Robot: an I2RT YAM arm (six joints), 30 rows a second.
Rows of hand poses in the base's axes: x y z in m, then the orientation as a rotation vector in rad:
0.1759, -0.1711, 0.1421, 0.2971, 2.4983, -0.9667
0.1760, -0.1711, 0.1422, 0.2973, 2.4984, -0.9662
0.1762, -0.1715, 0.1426, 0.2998, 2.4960, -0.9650
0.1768, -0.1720, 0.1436, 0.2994, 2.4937, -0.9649
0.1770, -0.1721, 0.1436, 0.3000, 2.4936, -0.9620
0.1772, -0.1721, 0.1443, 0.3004, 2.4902, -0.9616
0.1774, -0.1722, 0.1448, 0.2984, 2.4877, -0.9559
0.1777, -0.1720, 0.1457, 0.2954, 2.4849, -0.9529
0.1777, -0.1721, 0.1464, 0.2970, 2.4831, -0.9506
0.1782, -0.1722, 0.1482, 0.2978, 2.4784, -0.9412
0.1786, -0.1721, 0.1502, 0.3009, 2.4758, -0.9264
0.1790, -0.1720, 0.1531, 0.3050, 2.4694, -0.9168
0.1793, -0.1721, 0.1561, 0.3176, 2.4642, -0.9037
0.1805, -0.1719, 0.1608, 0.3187, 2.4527, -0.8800
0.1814, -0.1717, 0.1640, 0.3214, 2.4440, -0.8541
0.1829, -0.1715, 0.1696, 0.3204, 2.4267, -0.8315
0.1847, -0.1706, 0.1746, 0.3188, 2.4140, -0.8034
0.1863, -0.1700, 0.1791, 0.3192, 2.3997, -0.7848
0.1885, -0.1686, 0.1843, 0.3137, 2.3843, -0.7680
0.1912, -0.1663, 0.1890, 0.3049, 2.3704, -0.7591
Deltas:
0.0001, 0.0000, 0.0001, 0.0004, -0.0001, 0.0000
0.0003, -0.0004, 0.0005, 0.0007, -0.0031, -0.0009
0.0009, -0.0009, 0.0015, 0.0000, -0.0051, -0.0002
0.0011, -0.0010, 0.0015, 0.0018, -0.0063, 0.0002
0.0013, -0.0010, 0.0022, 0.0010, -0.0095, 0.0007
0.0015, -0.0011, 0.0027, 0.0034, -0.0134, 0.0041
0.0018, -0.0009, 0.0036, 0.0038, -0.0164, 0.0076
0.0018, -0.0010, 0.0043, 0.0049, -0.0191, 0.0074
0.0023, -0.0011, 0.0061, 0.0093, -0.0267, 0.0104
0.0027, -0.0010, 0.0081, 0.0183, -0.0348, 0.0127
0.0031, -0.0009, 0.0110, 0.0229, -0.0445, 0.0137
0.0034, -0.0010, 0.0140, 0.0316, -0.0557, 0.0094
0.0046, -0.0008, 0.0187, 0.0431, -0.0742, 0.0172
0.0055, -0.0006, 0.0219, 0.0573, -0.0911, 0.0238
0.0070, -0.0004, 0.0275, 0.0660, -0.1139, 0.0339
0.0088, 0.0005, 0.0325, 0.0800, -0.1343, 0.0449
0.0104, 0.0011, 0.0370, 0.0876, -0.1532, 0.0523
0.0126, 0.0025, 0.0422, 0.0928, -0.1715, 0.0637
0.0153, 0.0048, 0.0469, 0.0926, -0.1853, 0.0751

